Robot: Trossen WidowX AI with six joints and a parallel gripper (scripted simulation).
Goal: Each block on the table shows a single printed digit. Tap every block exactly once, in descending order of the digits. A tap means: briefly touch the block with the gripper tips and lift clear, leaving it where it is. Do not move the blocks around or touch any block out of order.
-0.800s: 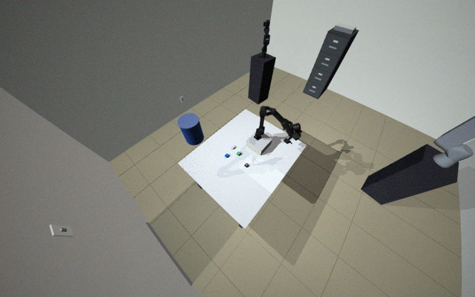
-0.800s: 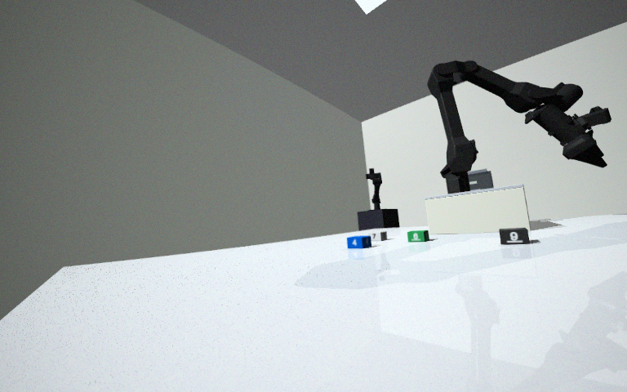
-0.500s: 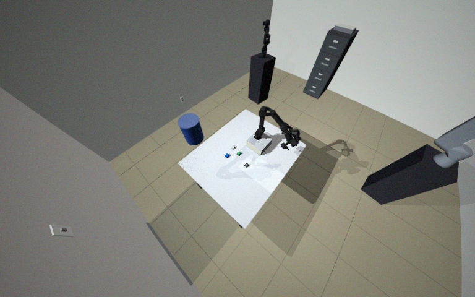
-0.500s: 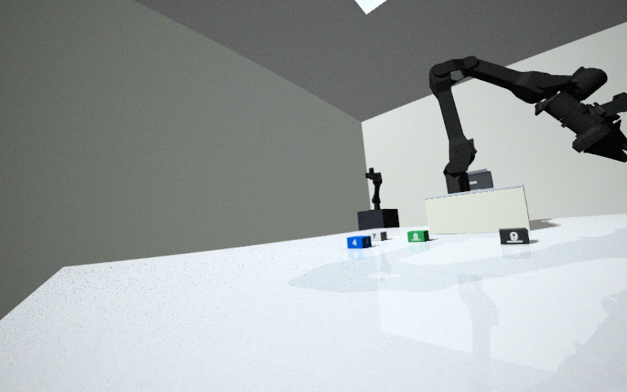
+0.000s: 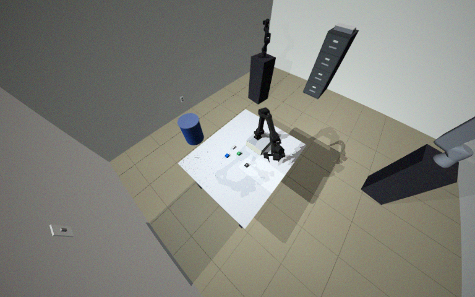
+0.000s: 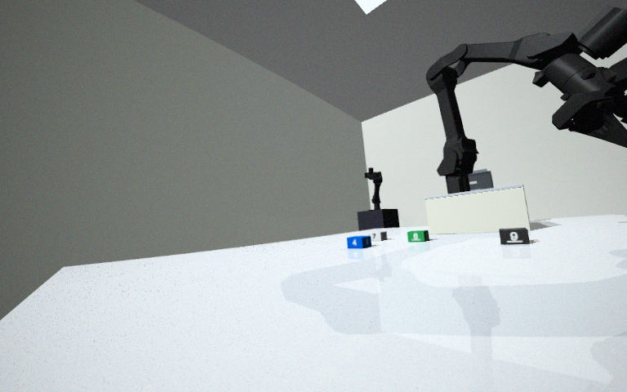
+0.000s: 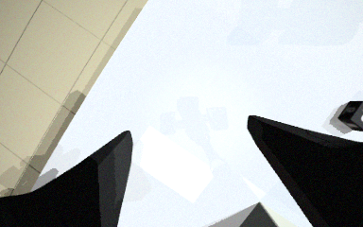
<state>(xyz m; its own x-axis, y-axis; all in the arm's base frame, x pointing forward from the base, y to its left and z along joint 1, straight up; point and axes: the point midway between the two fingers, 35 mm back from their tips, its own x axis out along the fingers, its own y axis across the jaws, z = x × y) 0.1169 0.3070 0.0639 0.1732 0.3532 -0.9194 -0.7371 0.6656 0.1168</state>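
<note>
My gripper tip is now 160 mm short of the black block marked 9, 180 mm to the left of it and 120 mm above it. From my gripper tip the other things lie so: green block: 130 mm ahead, 340 mm to the right, 120 mm below; then pale grey block marked 7: 120 mm ahead, 440 mm to the right, 120 mm below; then blue block marked 4: 240 mm ahead, 400 mm to the right, 120 mm below.
</note>
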